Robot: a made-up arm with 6 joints.
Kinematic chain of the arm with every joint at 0, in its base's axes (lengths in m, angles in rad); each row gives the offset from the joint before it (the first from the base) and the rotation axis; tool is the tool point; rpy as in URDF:
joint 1: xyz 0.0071 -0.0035 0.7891 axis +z
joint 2: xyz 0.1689 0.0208 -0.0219 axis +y
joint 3: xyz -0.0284 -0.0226 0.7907 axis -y
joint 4: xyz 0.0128 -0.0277 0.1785 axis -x
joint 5: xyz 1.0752 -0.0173 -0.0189 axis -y
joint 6: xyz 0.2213 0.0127 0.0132 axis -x
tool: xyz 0.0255 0.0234 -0.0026 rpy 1.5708 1.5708 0
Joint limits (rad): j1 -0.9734..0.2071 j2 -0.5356..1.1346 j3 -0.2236..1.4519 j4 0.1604..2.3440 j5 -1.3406..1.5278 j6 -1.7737..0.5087
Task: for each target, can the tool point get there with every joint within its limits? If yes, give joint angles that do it. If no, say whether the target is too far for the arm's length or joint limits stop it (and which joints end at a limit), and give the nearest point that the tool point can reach.
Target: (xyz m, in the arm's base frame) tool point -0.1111 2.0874 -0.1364
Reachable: no: joint limits stop it (at a limit: joint 1, joint 2, joint 3, joint 6) | nearest point 1.1270 0.4148 0.0774 | short by 2.092 m
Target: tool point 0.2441 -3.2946 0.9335
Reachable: no: too far | nearest point 0.9628 -1.8826 1.0081 | short by 1.586 m
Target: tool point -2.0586 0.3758 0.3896
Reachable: no: joint limits stop it (at a limit: joint 2, joint 3, joint 4, joint 5, joint 6) | nearest point -1.0355 0.1879 2.2395 | short by 2.122 m
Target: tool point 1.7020 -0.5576 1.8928
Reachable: yes | joints -0.1869 0.6655 1.0063 1.1289 -1.1018 -1.2982
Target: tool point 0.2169 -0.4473 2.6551
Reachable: yes | joints -0.7190 -0.3652 0.5428 2.0503 -0.8115 -0.7109
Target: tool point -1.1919 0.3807 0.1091
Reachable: no: joint limits stop it (at a limit: joint 2, joint 3, joint 4, joint 5) | nearest point -1.0024 0.3200 2.2395 | short by 2.140 m
